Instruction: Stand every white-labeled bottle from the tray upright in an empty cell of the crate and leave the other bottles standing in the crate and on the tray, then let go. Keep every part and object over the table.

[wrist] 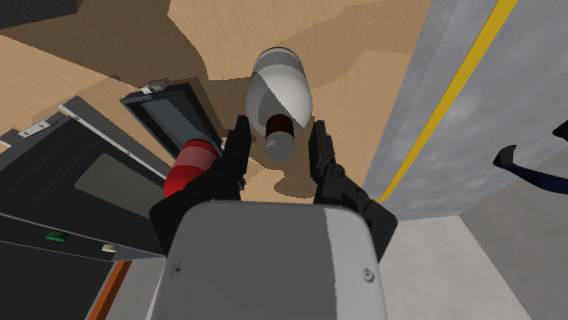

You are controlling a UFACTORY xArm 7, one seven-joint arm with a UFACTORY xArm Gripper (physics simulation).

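Frame: origin at the arm's base, x ahead, y left, z up, level; millimetres.
Seen in the pictures: gripper, fingertip midpoint: (280, 129).
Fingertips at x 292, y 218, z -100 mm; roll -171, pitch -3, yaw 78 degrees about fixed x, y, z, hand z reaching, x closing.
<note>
Offsets run from my fingertips to a thing's middle.
A white-labeled bottle {dx +8, dy -2, dz -59 mm} (285, 87) with a brown neck and a grey cap is at the upper middle of the wrist view, over the wooden table. It appears to stand upright, seen at a slant from its cap end. My gripper (280, 129) is open, with one finger on each side of the neck and cap and a gap on both sides. A red bottle {dx +133, dy -188, dz -54 mm} (192, 162) is to the left, partly hidden by the left finger. A green cap (57, 236) and a cream cap (109, 248) show at the dark box-like body at lower left. I cannot tell the crate's cells.
A dark-framed panel (202, 117) is beside the red bottle. The large dark body {dx +150, dy -402, dz -49 mm} (45, 170) fills the left side. Another dark block (35, 12) is at the top left corner. The wooden table's edge runs down the right, with a yellow floor line (450, 92) beyond it.
</note>
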